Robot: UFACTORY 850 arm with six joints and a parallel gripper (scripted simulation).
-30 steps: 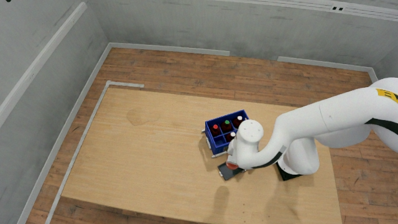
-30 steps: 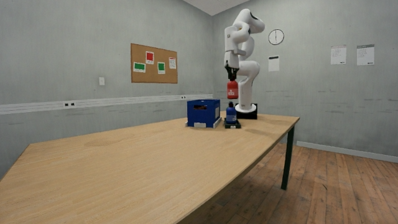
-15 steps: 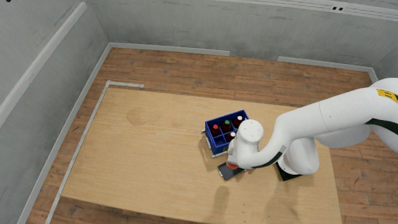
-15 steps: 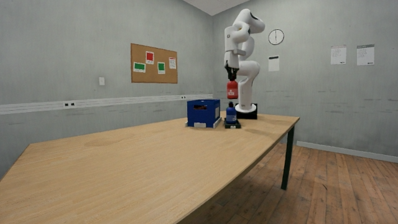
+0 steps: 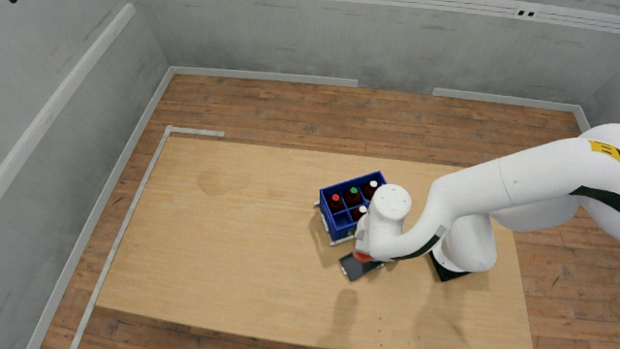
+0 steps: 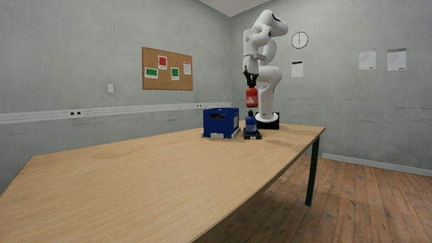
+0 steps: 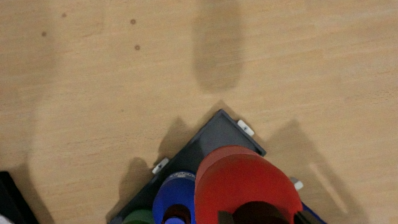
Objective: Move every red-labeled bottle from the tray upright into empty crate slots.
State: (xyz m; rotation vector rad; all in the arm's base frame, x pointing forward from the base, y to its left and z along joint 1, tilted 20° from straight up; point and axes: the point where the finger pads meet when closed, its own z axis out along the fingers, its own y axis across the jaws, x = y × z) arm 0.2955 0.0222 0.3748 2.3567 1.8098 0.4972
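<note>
The red-labeled bottle lies 7 cm below my hand. From my hand the other things lie so: blue-labeled bottle 8 cm behind, 4 cm to the right, 25 cm below; then green-labeled bottle 15 cm behind, 9 cm to the right, 25 cm below; then dark tray 7 cm behind, 4 cm to the right, 32 cm below.
</note>
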